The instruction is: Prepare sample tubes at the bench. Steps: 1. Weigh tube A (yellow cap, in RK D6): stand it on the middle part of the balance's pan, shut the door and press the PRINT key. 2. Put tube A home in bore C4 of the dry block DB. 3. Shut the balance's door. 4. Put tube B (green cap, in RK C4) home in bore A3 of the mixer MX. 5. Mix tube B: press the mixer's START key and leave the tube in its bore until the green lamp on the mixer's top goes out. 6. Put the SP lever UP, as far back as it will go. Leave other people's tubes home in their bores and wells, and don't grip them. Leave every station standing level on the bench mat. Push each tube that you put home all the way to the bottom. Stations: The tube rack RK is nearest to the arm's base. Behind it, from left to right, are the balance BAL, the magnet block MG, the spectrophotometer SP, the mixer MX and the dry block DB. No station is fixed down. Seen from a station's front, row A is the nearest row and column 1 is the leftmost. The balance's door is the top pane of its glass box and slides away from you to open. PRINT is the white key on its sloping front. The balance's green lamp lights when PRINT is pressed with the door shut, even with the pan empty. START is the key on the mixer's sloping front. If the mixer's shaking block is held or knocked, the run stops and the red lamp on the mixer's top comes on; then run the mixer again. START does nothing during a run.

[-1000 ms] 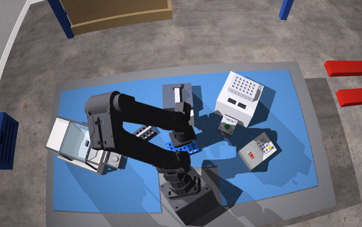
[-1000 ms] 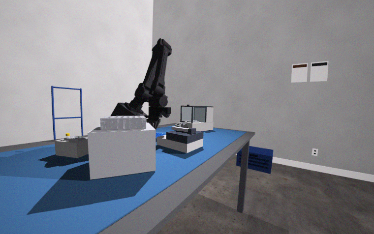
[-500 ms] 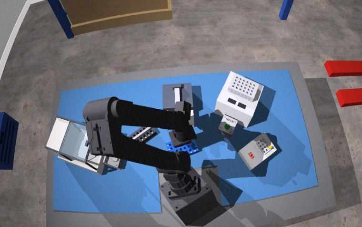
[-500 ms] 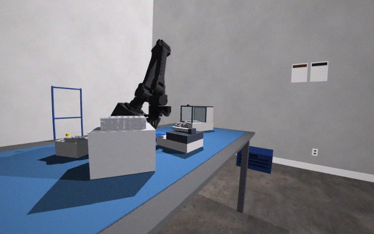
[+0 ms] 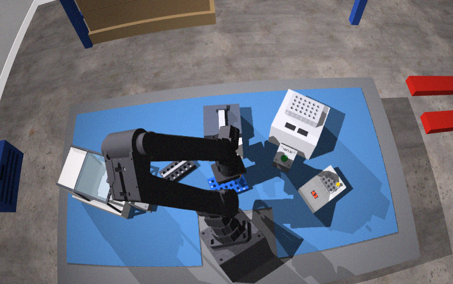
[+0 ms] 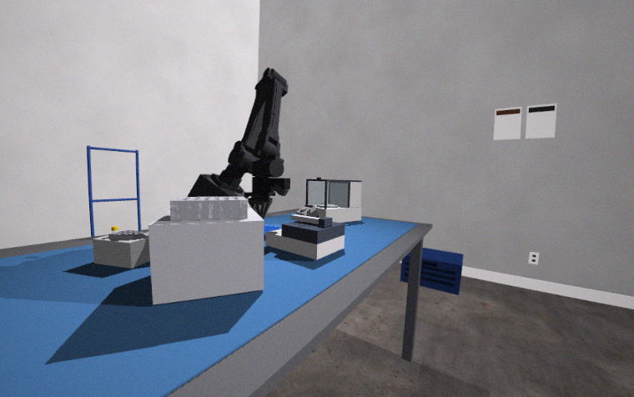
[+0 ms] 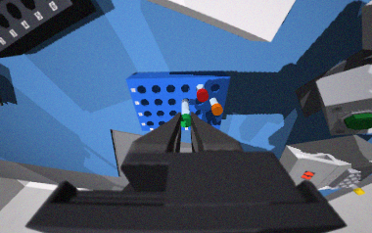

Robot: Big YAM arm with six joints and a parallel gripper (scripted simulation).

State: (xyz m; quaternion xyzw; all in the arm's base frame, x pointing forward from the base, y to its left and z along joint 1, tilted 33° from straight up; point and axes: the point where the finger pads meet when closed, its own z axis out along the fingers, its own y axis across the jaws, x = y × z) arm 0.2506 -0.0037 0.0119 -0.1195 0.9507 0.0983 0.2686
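Right now my hand is 1 cm past the blue rack, 1 cm to the right of it and 5 cm above it. Round my hand: magnet block (5 cm ahead, 20 cm to the left, 5 cm below); then spectrophotometer lever (20 cm ahead, 2 cm to the left, 2 cm above); then green start key (6 cm ahead, 20 cm to the right).
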